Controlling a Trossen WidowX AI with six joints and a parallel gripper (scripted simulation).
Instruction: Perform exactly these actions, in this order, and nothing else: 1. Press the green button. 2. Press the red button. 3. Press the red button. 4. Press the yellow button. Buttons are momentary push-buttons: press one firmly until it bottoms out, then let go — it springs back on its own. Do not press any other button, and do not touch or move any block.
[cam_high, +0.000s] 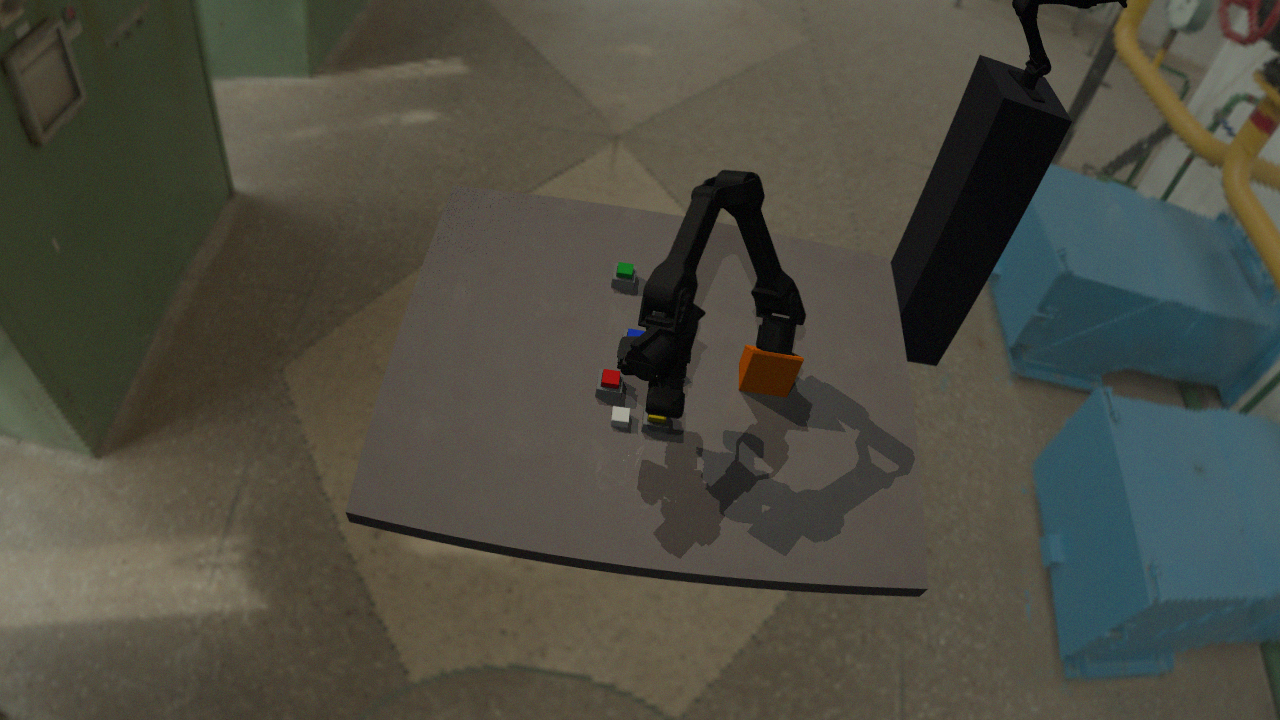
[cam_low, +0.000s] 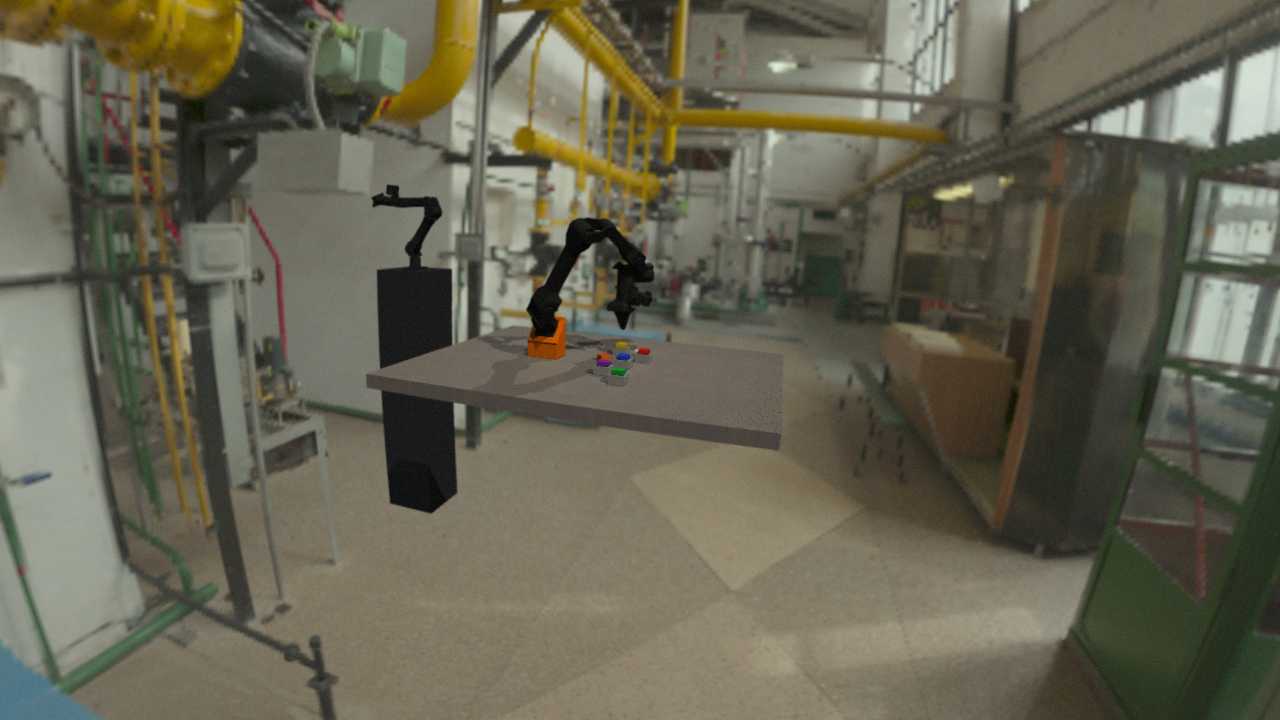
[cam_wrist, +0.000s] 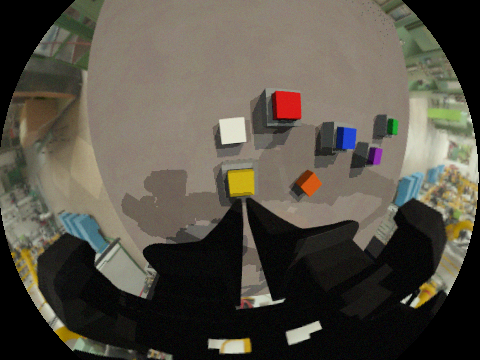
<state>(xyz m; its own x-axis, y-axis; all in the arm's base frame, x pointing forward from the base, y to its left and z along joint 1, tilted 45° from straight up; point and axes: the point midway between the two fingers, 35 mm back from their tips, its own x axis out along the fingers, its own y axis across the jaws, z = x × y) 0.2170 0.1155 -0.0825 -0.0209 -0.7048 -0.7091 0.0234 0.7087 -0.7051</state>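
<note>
Right now my gripper tip is 5 cm above the yellow button. From my gripper tip the other things lie so: orange block 12 cm to the right, 7 cm below, 3 cm behind; then white block 7 cm below, 6 cm ahead; then red button 9 cm ahead, 7 cm to the right, 5 cm below.
</note>
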